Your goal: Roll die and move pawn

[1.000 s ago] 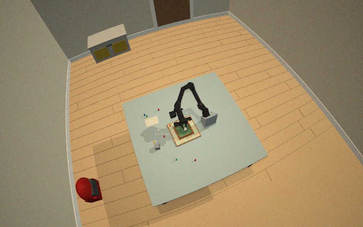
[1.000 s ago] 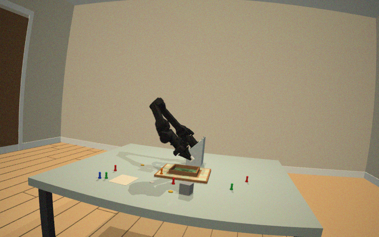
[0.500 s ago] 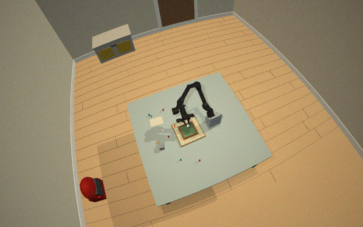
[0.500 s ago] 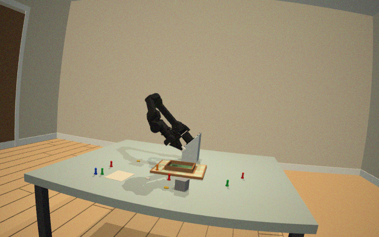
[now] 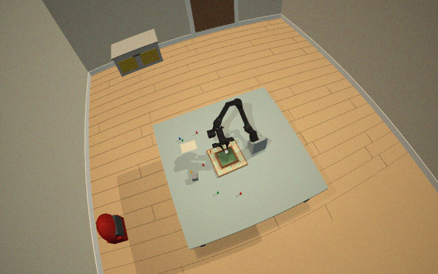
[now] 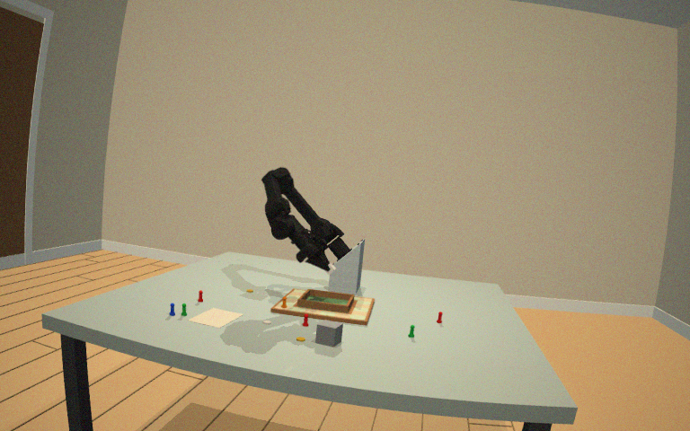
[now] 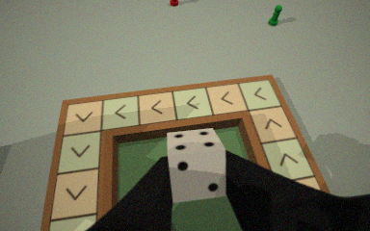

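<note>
My gripper tip is right at the white die. Also, from my gripper tip: grey cube 330 mm ahead, 100 mm below, 50 mm to the left; then orange pawn 120 mm to the right, 110 mm ahead, 100 mm below; then green dice tray 120 mm below.
</note>
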